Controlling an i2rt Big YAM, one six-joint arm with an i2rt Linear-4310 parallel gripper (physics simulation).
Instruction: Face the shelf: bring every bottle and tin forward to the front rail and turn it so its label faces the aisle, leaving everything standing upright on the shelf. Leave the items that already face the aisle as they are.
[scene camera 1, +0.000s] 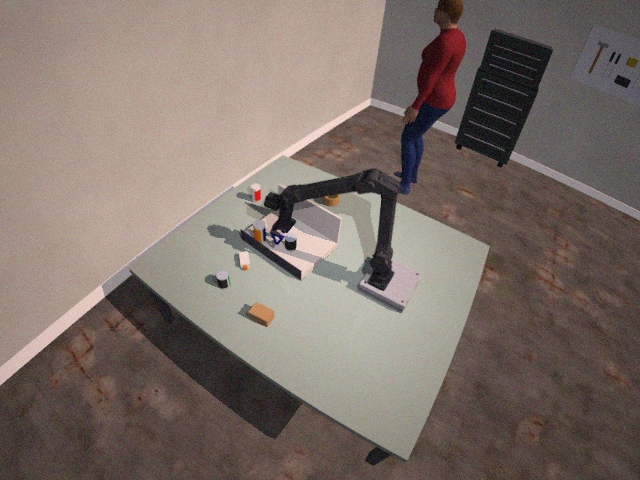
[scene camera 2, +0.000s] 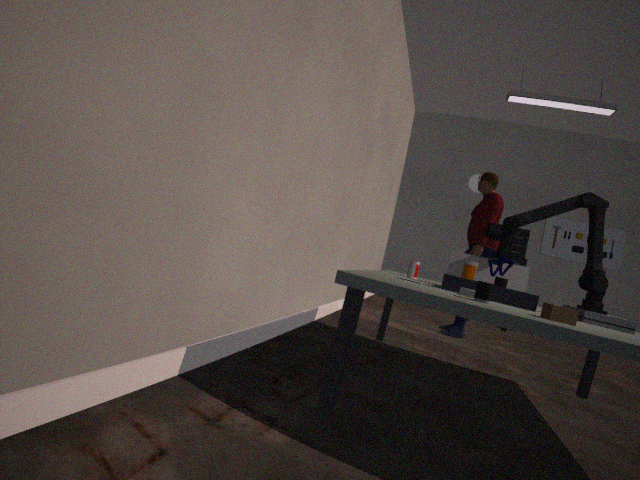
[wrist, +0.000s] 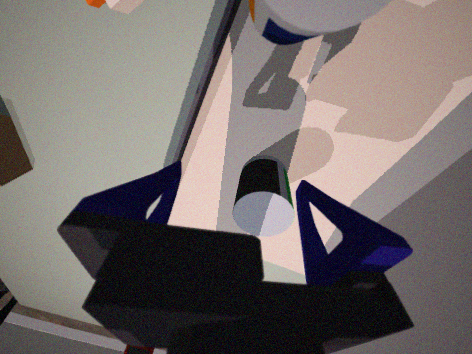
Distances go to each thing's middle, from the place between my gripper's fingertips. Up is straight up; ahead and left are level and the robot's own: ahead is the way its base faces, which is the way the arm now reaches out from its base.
Right now the front rail (scene camera 2: 527, 301) is 3 cm ahead of my hand, 6 cm to the left of it and 8 cm below it. Also, from my hand: shelf back panel (scene camera 2: 517, 275): 22 cm to the right, 2 cm below; shelf tray (scene camera 1: 313, 247): 2 cm ahead, 8 cm to the right, 10 cm below; shelf (scene camera 1: 317, 229): 1 cm ahead, 9 cm to the right, 2 cm below.
